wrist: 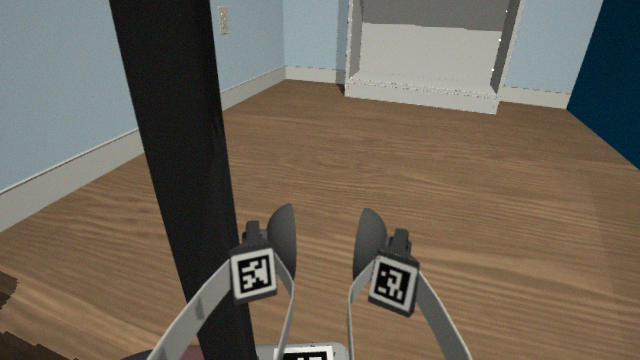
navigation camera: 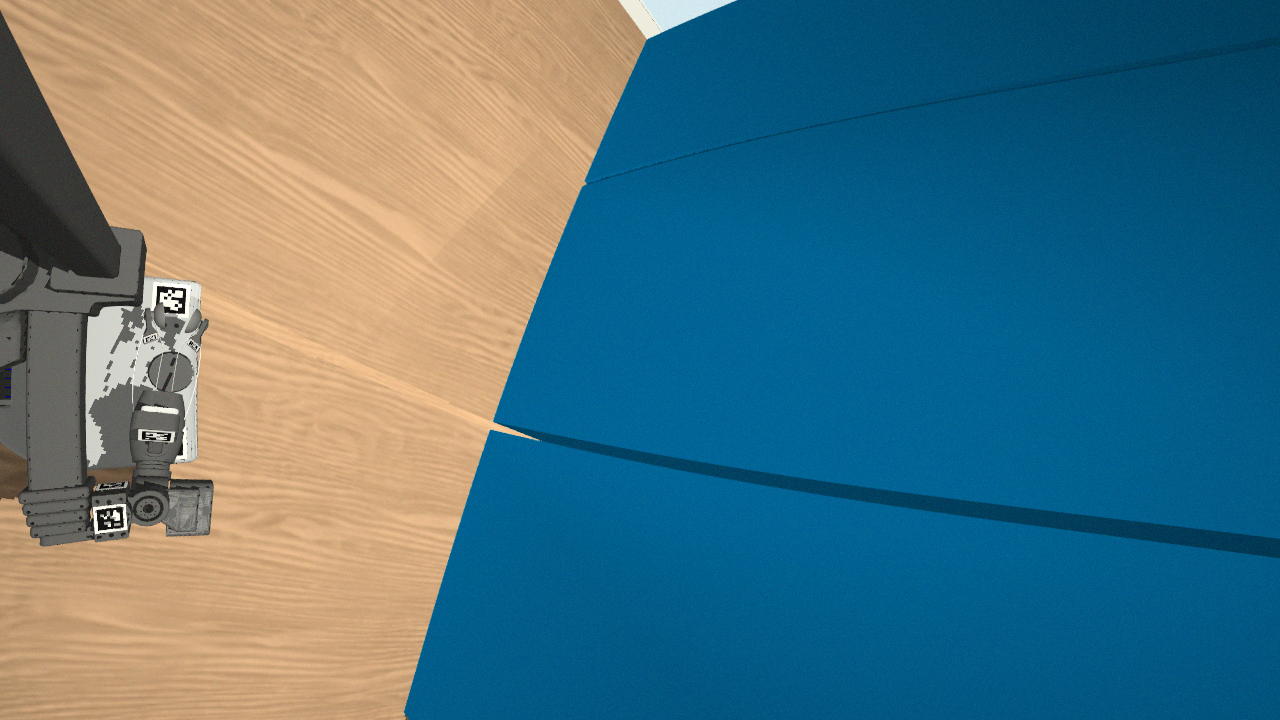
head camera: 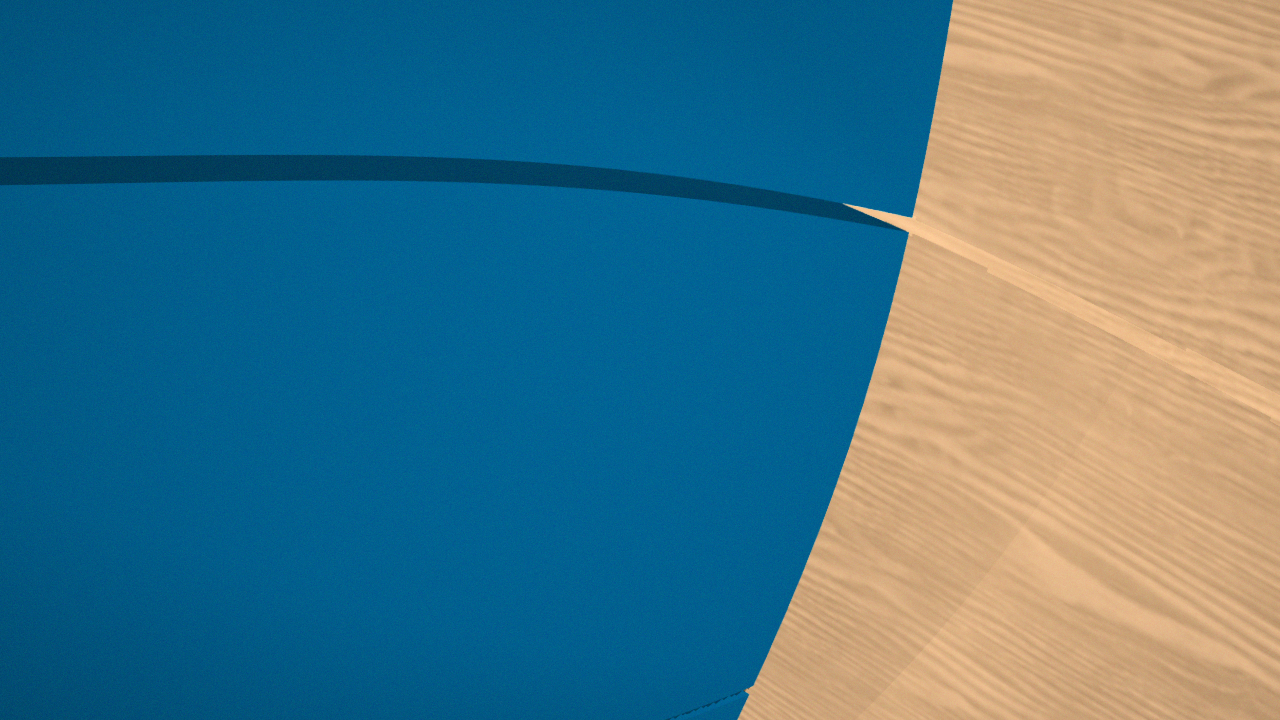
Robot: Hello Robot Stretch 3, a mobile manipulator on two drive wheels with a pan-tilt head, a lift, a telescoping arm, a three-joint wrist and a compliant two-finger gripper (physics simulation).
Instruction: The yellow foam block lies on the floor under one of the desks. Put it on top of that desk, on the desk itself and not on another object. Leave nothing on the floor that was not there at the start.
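Pixels of known places: gripper, fingertip midpoint: [navigation camera: 179,306]; robot's base, link origin: [navigation camera: 169,368].
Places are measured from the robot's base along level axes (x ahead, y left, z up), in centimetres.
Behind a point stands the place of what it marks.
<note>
My gripper [navigation camera: 176,322] {x 1.3, y 10.8, z 35.6 cm} [wrist: 327,231] {x 1.3, y 10.8, z 35.6 cm} is open, with a gap between its two rounded fingertips and nothing held. In the navigation view it is folded in over my pale base [navigation camera: 109,335] {x -9.3, y 6.2, z 16.0 cm} at the left. In the wrist view wooden floor shows beyond and between the fingertips. The yellow foam block does not show in any current view. No desk can be made out in these frames.
A large blue panelled surface [head camera: 447,402] {x 93.1, y 6.7, z 77.4 cm} [navigation camera: 850,313] {x 96.9, y 16.1, z 101.1 cm} [wrist: 617,80] stands close by, with a dark seam across it. My black mast [wrist: 175,125] crosses the wrist view's left side. A white shelf unit [wrist: 420,97] stands at the far wall; a blue wall [wrist: 60,75] runs along the left.
</note>
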